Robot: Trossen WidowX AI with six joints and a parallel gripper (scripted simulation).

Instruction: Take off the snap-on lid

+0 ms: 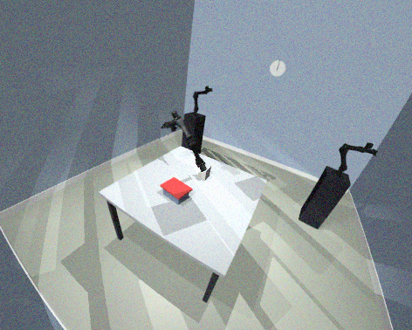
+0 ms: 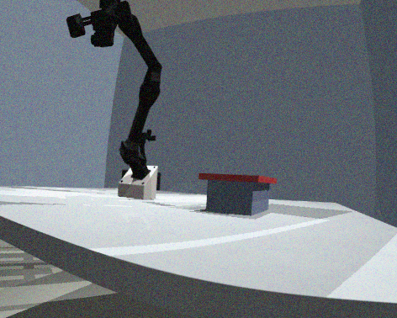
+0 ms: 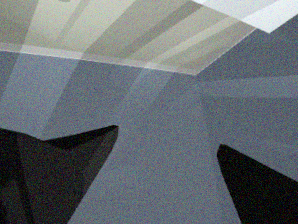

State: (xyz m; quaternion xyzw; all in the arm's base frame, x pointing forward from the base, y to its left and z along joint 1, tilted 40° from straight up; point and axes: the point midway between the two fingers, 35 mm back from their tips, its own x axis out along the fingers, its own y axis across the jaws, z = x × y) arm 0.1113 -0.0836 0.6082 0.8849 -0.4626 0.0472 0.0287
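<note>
Right now the red lid is 46 cm to the left of my gripper tip, 37 cm below it and 25 cm ahead of it. Round my gripper tip: blue-grey storage box (46 cm to the left, 42 cm below, 25 cm ahead).
</note>
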